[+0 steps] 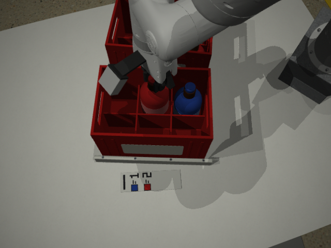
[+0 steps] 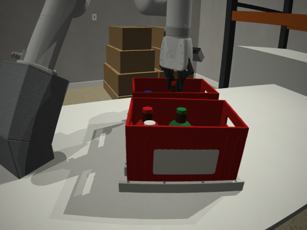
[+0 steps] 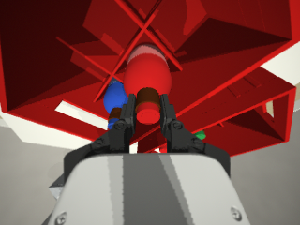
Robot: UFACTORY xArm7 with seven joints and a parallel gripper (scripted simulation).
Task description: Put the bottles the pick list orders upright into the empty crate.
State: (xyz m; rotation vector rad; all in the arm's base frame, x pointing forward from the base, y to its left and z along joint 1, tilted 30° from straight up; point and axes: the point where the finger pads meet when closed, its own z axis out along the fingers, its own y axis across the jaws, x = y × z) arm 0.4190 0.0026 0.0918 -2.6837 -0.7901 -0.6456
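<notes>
My gripper is now 7 cm above the red bottle. The rest, counted from my hand: green bottle (15 cm to the right, 10 cm below, 2 cm behind); then white bottle (22 cm to the right, 11 cm behind, 10 cm below); then blue bottle (10 cm below, 9 cm behind, 1 cm to the left).
</notes>
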